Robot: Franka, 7 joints.
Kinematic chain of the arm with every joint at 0, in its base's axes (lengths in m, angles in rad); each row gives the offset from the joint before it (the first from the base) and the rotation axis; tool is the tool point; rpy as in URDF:
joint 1: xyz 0 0 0.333 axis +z
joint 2: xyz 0 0 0 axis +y
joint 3: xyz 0 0 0.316 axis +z
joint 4: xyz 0.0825 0 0 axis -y
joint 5: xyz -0.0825 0 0.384 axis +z
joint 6: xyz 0 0 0 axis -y
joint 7: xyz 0.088 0 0 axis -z
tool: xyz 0 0 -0.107 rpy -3.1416 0 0
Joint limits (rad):
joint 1: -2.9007..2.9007
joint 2: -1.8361..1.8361
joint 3: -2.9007..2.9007
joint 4: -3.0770..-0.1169
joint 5: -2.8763..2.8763
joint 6: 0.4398..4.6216
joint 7: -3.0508..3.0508
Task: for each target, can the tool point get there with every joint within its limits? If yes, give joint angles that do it. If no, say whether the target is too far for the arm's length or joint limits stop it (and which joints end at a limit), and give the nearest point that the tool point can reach.
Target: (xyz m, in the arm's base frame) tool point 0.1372 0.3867 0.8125
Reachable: yes | joints -0.0939 -0.7000 0.5833 -1.8663 -1.2654 3.5868 -0.9369
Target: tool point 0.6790 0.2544 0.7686
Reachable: yes | joints 0.1102 0.5997 0.4636 -0.7859 -0.4657 2.6127 -1.2826
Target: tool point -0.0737 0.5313 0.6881
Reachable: yes | joints -0.0547 0.3819 2.1246 -1.9713 0.7828 3.4753 1.5257
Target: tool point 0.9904 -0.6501 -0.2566
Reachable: no: too far | nearest point 0.6421 -0.4215 -0.0492 | short by 0.465 m
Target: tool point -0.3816 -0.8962 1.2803
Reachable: no: too far | nearest point -0.2409 -0.5659 0.9311 | short by 0.501 m
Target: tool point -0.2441 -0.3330 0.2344
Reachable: yes | joints -0.5746 0.4426 -1.5488 -2.7019 -0.2858 2.7541 2.1614
